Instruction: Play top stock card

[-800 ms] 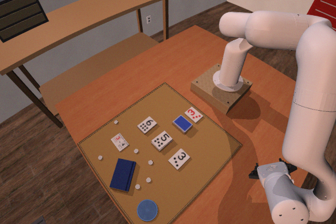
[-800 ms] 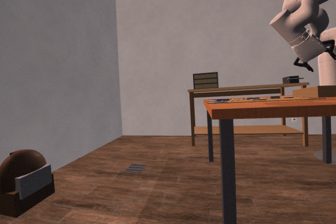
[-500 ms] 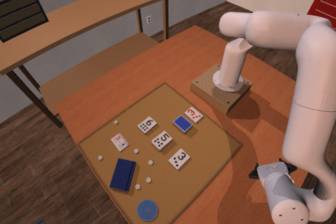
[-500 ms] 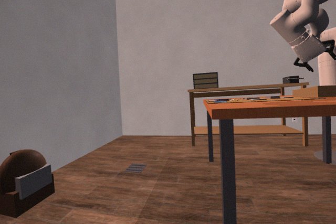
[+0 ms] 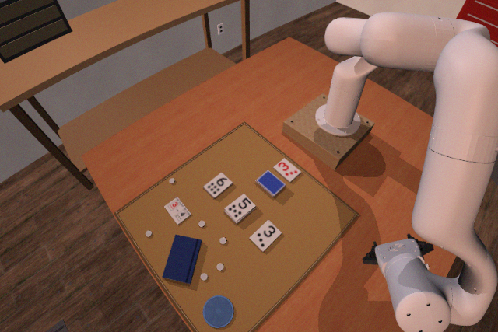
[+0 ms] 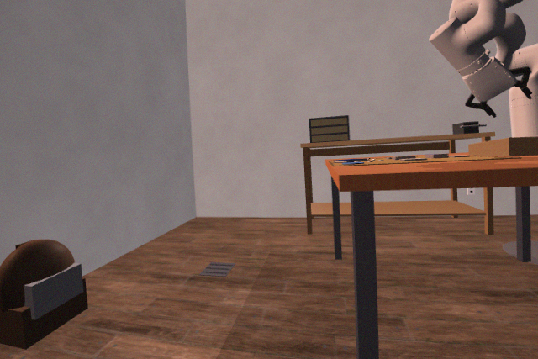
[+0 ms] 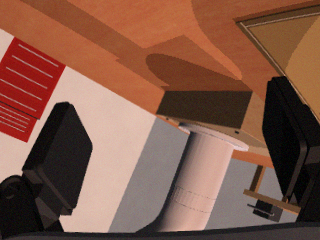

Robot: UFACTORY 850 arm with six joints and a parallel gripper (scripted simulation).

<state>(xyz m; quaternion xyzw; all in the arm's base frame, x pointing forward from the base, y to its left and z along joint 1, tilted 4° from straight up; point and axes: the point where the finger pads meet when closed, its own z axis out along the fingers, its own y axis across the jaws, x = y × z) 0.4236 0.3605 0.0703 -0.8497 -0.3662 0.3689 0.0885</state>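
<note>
Now: the red 5 card 42 cm to the right of my hand, 15 cm below it and 3 cm behind it. Also, from my hand: red 3 card 40 cm to the right, 17 cm below, 12 cm behind; black 5 card 44 cm to the right, 16 cm below, 11 cm ahead; black 3 card 32 cm to the right, 17 cm below, 14 cm ahead.
</note>
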